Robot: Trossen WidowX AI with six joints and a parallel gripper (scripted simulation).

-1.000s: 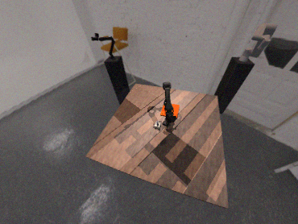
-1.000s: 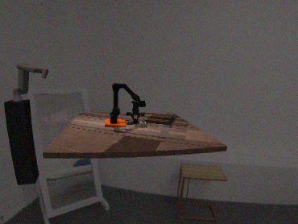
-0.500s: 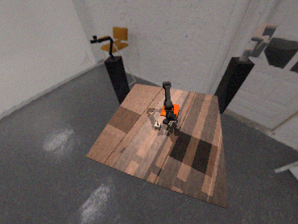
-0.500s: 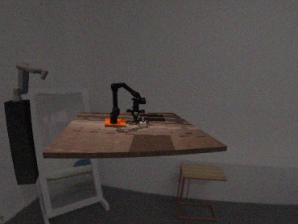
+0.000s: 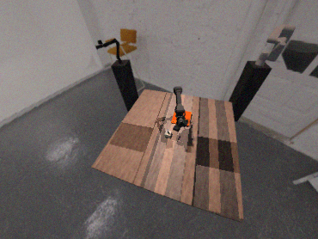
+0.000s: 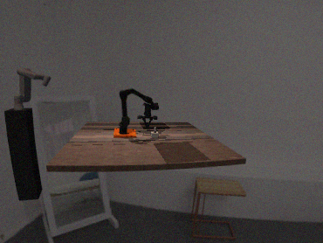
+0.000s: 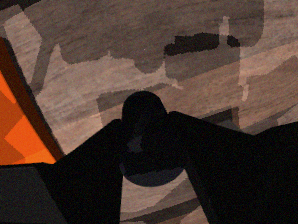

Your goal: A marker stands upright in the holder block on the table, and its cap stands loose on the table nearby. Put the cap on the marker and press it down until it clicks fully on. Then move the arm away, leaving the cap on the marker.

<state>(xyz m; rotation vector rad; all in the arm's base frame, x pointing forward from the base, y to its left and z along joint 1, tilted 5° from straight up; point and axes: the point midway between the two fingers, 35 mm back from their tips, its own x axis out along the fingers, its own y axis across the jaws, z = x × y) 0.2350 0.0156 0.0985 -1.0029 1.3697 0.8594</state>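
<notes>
My gripper tip is now 40 mm short of the holder block, 110 mm to the left of it and 60 mm above it. The rest, counted from my gripper tip: dark cap: 10 mm above.
</notes>
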